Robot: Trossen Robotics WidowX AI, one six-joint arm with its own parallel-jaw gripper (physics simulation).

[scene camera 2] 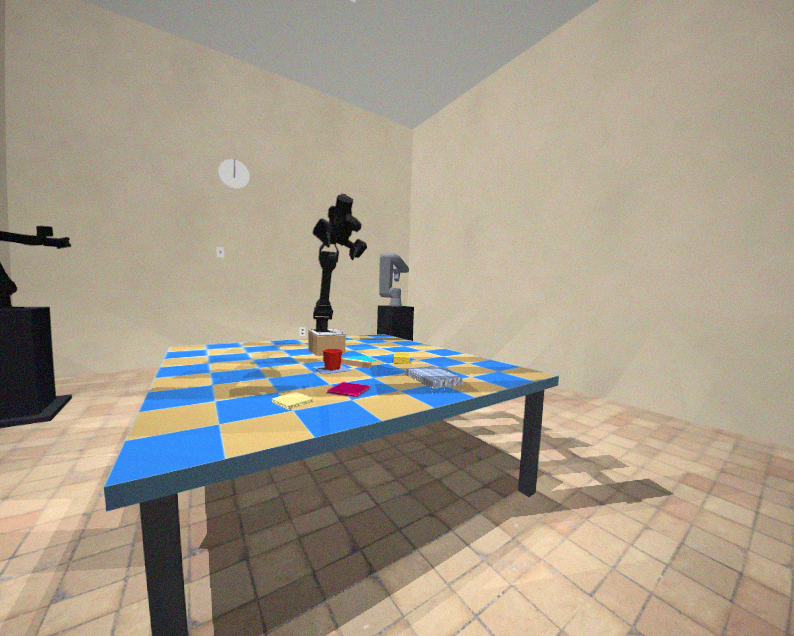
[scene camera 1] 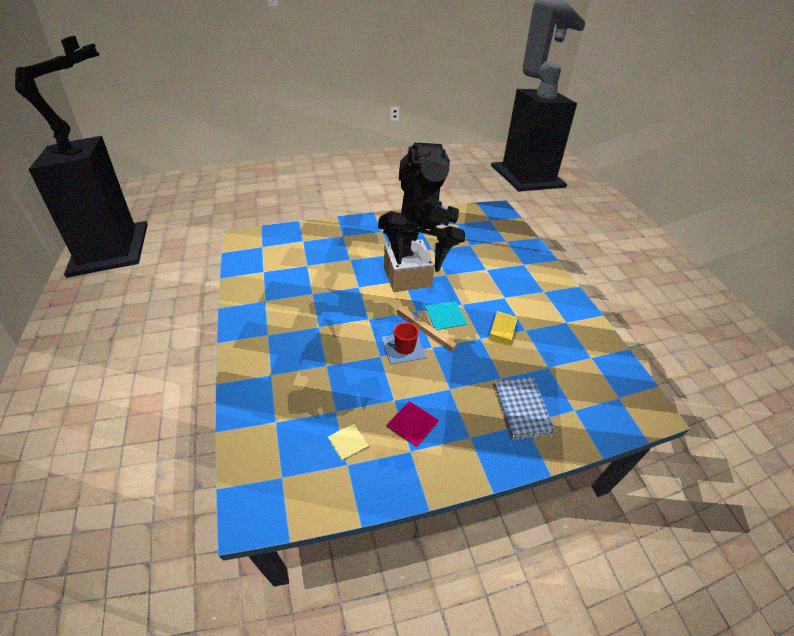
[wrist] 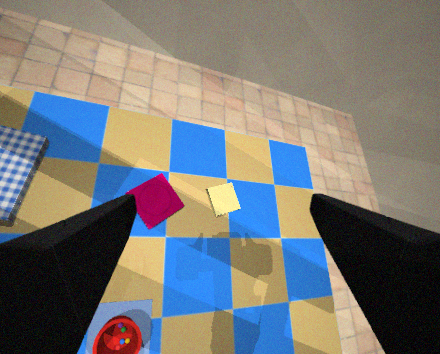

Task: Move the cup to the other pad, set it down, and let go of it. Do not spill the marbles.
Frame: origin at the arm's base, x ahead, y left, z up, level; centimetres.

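Seen in the pictures: gripper, fingertip midpoint: (scene camera 2: 341,253) (scene camera 1: 418,268) (wrist: 224,202); arm's base at its link origin: (scene camera 2: 321,330).
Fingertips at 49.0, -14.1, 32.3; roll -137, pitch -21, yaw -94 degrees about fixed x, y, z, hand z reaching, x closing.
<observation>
Pixels of each thing's top centre, then the offset from my fingertips to it, as dx, dy, dz. "pt": a spot on its surface instead. Level surfaces: height alone.
- red cup at its top centre: (wrist: 118,344) (scene camera 1: 406,331) (scene camera 2: 332,350) -14.9, +4.4, -35.4
- blue-grey square pad at a spot on its surface: (wrist: 145,305) pt -10.8, -0.5, -42.6
- magenta square pad at its top centre: (wrist: 155,199) (scene camera 1: 413,422) (scene camera 2: 349,387) +11.3, -2.1, -42.1
- wooden bar at a spot on its surface: (scene camera 1: 427,329) pt -18.5, +12.9, -40.7
- teal square at a spot on its surface: (scene camera 1: 446,315) pt -24.5, +22.0, -42.6
- yellow block at its top centre: (scene camera 1: 504,324) (scene camera 2: 401,354) -13.1, +37.2, -39.9
- checkered cloth-like slab at its top centre: (scene camera 1: 524,404) (scene camera 2: 433,372) +16.0, +28.7, -40.4
- pale yellow square at a spot on its surface: (scene camera 1: 348,441) (wrist: 224,197) pt +12.3, -19.8, -41.9
- table at its surface level: dz -42.9
A red cup (scene camera 1: 405,339) (scene camera 2: 332,359) (wrist: 107,335) stands upright on a blue-grey square pad (scene camera 1: 415,358) (wrist: 145,305). In the wrist view, several small coloured marbles (wrist: 123,341) lie inside it. A magenta square pad (scene camera 1: 412,423) (scene camera 2: 349,389) (wrist: 160,201) with a faint circle lies flat, nearer scene camera 1 than the cup, with no cup on it. My gripper (scene camera 1: 418,266) (wrist: 224,202) is open and empty, raised high above the table and apart from the cup. In the wrist view, the cup is at the lower left, partly cut off by the frame's bottom edge.
A wooden bar (scene camera 1: 427,329) lies close beside the cup, with a teal square (scene camera 1: 446,315) beyond it. A yellow block (scene camera 1: 503,327) (scene camera 2: 401,358), a checkered cloth-like slab (scene camera 1: 523,407) (scene camera 2: 434,376) and a pale yellow square (scene camera 1: 348,441) (wrist: 224,199) lie on the table (scene camera 1: 318,500).
</observation>
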